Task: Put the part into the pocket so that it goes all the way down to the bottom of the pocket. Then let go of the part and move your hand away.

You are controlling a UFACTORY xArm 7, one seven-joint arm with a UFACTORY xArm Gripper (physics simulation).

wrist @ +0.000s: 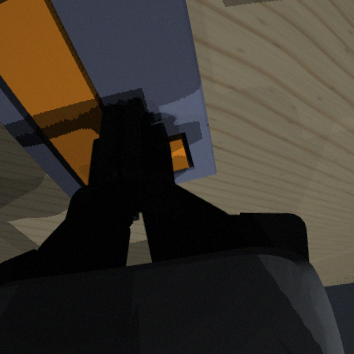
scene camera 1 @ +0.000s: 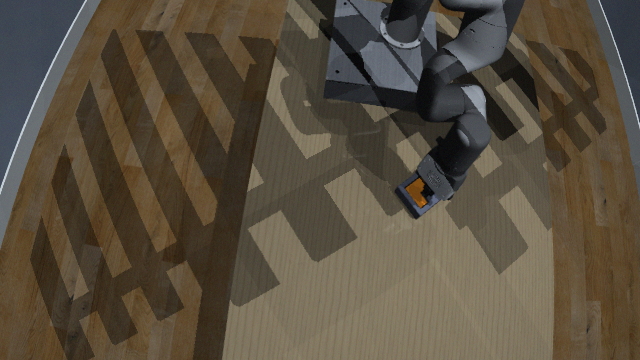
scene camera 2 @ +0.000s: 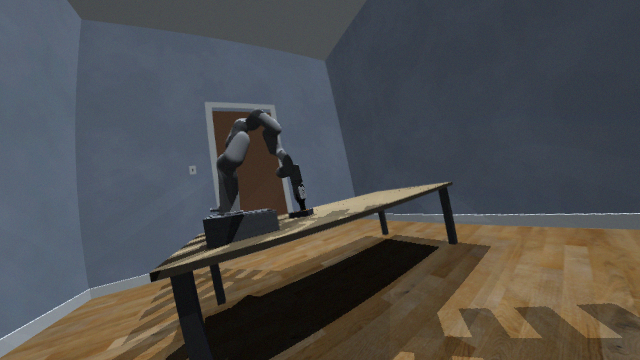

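Pixels of known places: gripper, fingertip midpoint: (wrist: pixel 132 125) (scene camera 1: pixel 427 191) (scene camera 2: pixel 303 209); arm's base at its link origin: (scene camera 1: pixel 401 31) (scene camera 2: pixel 230 213).
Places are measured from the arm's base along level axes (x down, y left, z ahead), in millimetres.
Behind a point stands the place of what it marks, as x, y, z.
The orange L-shaped part (scene camera 1: pixel 415 192) @(75, 69, 435) (wrist: pixel 40 50) @(75, 120, 382) lies in the pocket of the blue-grey block (scene camera 1: pixel 406 204) @(98, 54, 461) (scene camera 2: pixel 300 214) @(94, 61, 389) (wrist: pixel 145 40) @(74, 139, 416). Dark edges show along the pocket walls in the wrist view. How deep the part sits cannot be told. My gripper (scene camera 1: pixel 428 192) @(74, 100, 429) (scene camera 2: pixel 303 208) @(74, 100, 429) (wrist: pixel 132 125) @(74, 100, 429) is shut and holds nothing. Its black fingertips are low over the block, near the corner of the L, and hide some of the part. In the wrist view, the short leg's end shows to the right of the fingers. Whether the fingertips touch the part cannot be told.
The block stands on the wooden table (scene camera 1: pixel 380 300) @(110, 17, 698) (scene camera 2: pixel 400 195) @(110, -205, 1018). The arm's grey base box (scene camera 1: pixel 370 65) @(13, -78, 133) (scene camera 2: pixel 242 227) @(61, -190, 42) stands behind the block, at the back in scene camera 1. Striped shadows cross the table and floor.
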